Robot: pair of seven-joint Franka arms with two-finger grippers.
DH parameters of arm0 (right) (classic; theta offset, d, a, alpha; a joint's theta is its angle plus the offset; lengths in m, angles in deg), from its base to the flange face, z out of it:
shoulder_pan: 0 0.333 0 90
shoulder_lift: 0 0 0 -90
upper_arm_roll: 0 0.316 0.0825 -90
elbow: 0 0 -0.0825 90
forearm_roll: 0 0.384 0 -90
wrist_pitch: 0 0 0.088 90
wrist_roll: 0 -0.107 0 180
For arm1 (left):
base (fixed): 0 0 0 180
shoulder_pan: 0 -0.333 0 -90
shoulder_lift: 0 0 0 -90
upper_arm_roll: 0 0.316 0.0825 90
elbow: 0 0 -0.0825 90
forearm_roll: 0 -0.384 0 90
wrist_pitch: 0 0 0.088 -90
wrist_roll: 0 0.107 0 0
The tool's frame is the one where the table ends.
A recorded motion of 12 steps. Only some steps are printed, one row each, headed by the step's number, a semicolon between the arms.
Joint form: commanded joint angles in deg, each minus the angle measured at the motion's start. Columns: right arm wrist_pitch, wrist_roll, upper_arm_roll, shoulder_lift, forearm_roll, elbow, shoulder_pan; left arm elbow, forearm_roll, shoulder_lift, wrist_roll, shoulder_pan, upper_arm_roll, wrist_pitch.
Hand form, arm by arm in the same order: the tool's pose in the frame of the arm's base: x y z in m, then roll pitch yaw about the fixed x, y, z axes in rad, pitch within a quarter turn. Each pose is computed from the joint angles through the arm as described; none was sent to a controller.
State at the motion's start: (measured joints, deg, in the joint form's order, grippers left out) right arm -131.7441 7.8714 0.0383 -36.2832 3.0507 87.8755 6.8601; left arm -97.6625 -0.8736 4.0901 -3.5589 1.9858 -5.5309 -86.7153
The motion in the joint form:
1: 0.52 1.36 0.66 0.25 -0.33 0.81 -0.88; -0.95 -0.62 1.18 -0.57 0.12 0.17 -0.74
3: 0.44 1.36 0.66 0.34 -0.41 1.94 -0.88; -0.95 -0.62 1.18 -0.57 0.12 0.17 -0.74
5: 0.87 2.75 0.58 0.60 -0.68 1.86 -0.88; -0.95 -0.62 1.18 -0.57 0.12 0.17 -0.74
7: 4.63 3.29 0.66 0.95 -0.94 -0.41 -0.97; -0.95 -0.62 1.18 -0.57 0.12 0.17 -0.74
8: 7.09 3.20 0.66 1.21 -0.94 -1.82 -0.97; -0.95 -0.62 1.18 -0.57 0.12 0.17 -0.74
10: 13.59 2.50 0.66 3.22 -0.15 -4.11 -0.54; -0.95 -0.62 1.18 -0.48 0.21 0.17 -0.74
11: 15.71 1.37 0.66 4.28 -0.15 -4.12 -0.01; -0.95 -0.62 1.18 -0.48 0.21 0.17 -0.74
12: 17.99 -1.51 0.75 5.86 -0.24 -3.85 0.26; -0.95 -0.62 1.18 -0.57 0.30 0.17 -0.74
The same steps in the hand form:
1: 0.7100 0.0828 0.2928 -3.1139 -0.1187 0.2440; 0.5137 -0.0665 0.5996 -3.0994 0.1003 -0.0555
3: 0.7053 0.0823 0.2850 -3.1129 -0.1020 0.2448; 0.5137 -0.0665 0.5996 -3.0994 0.1003 -0.0555
5: 0.7052 0.0814 0.2881 -3.1196 -0.1004 0.2715; 0.5137 -0.0665 0.5996 -3.0994 0.1003 -0.0555
7: 0.7087 0.0816 0.3044 -3.1187 -0.0808 0.2852; 0.5137 -0.0665 0.5996 -3.0994 0.1003 -0.0555
8: 0.7102 0.0820 0.3150 -3.1154 -0.0674 0.2849; 0.5137 -0.0665 0.5996 -3.0994 0.1003 -0.0555
10: 0.7064 0.0881 0.3483 -3.0946 -0.0314 0.2773; 0.5136 -0.0673 0.5996 -3.0996 0.1004 -0.0586
11: 0.7014 0.0944 0.3582 -3.0909 -0.0125 0.2687; 0.5136 -0.0673 0.5996 -3.0996 0.1004 -0.0586
12: 0.6947 0.0980 0.3719 -3.0889 0.0069 0.2273; 0.5135 -0.0681 0.5996 -3.0994 0.1003 -0.0586

